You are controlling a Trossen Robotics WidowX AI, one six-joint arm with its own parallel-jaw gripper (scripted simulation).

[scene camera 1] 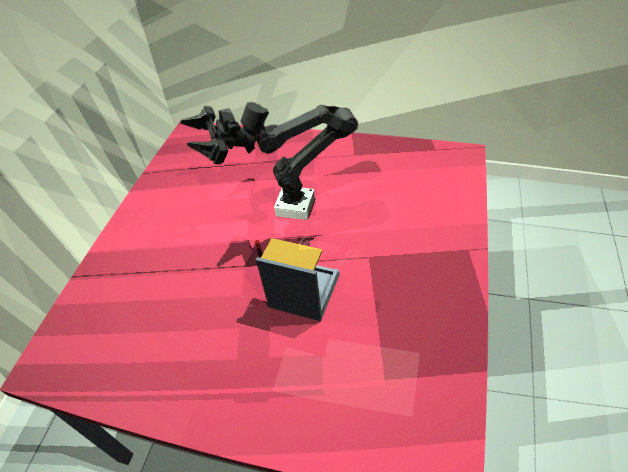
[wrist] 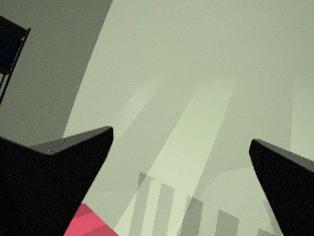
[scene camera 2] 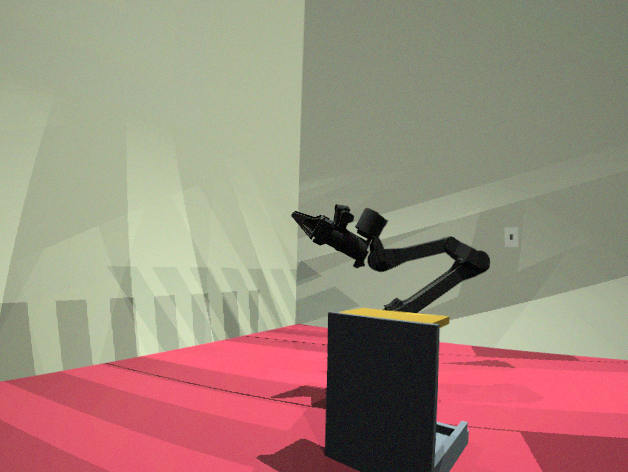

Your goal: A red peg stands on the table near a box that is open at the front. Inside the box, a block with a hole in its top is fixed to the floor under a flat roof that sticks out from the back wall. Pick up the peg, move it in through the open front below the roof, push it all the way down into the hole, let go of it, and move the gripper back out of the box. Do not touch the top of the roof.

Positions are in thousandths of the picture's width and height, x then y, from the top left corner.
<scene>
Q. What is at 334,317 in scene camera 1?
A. My gripper.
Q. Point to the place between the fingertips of my gripper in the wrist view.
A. At 575,591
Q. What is my gripper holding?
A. Nothing.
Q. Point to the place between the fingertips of my gripper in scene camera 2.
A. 467,452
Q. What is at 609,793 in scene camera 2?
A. A back wall.
</scene>
